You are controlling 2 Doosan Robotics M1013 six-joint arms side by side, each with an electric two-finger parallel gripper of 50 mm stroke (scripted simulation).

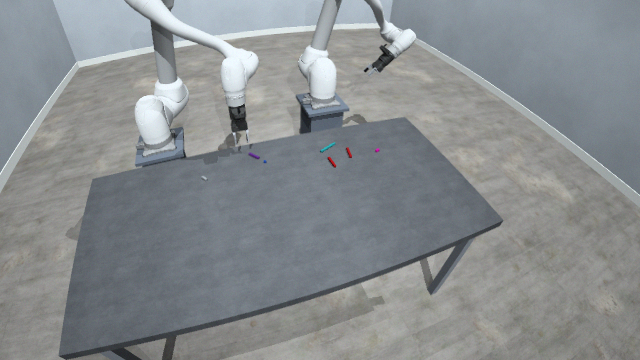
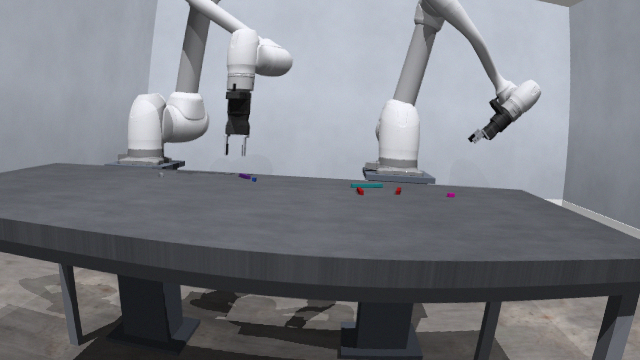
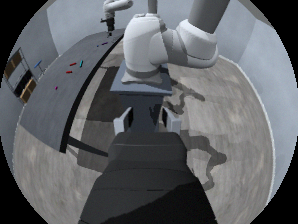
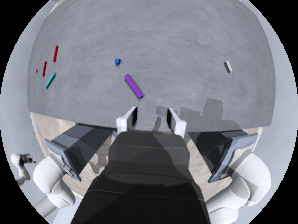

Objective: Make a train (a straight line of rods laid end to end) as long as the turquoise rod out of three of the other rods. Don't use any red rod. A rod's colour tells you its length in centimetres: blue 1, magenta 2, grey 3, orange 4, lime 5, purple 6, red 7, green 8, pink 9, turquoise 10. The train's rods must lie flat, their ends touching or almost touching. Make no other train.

In view: the left gripper (image 3: pixel 147 113) and the right gripper (image 2: pixel 234 155).
The right gripper also shows in image 4 (image 4: pixel 152 113).
